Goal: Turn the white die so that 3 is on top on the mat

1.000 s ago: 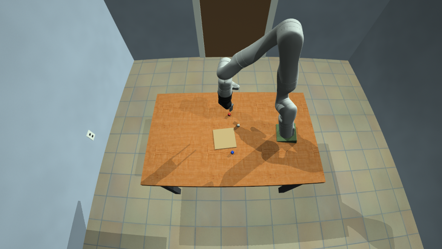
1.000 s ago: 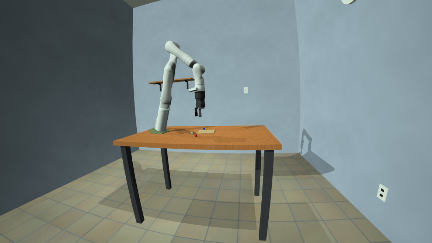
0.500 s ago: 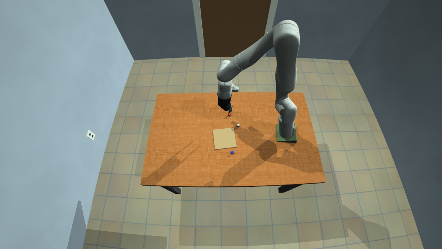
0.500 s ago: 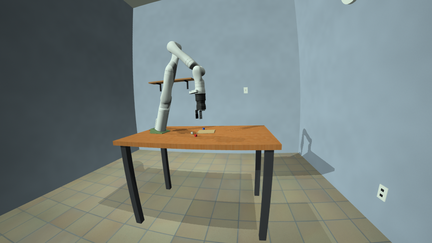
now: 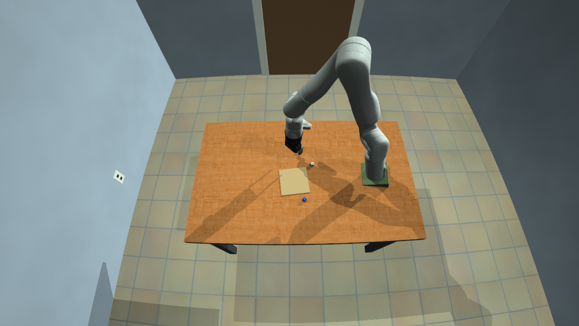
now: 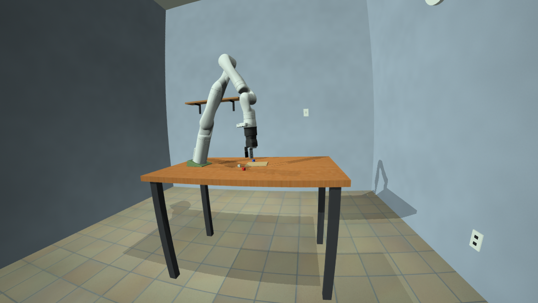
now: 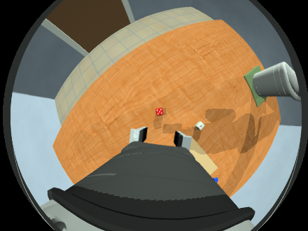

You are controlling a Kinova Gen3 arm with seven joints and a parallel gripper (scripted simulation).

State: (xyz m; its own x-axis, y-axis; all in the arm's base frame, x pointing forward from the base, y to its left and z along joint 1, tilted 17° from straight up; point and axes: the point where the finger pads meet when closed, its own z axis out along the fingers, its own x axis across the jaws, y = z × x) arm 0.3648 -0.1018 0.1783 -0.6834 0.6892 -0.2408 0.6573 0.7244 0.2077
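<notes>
My hand is 8 cm above the red die, 4 cm to the left of it and 2 cm past it. Also, from my hand: blue die: 24 cm to the left, 8 cm below, 4 cm behind; tan mat: 14 cm to the left, 8 cm below, 1 cm ahead; white die: 8 cm below, 8 cm behind, 5 cm to the left.
</notes>
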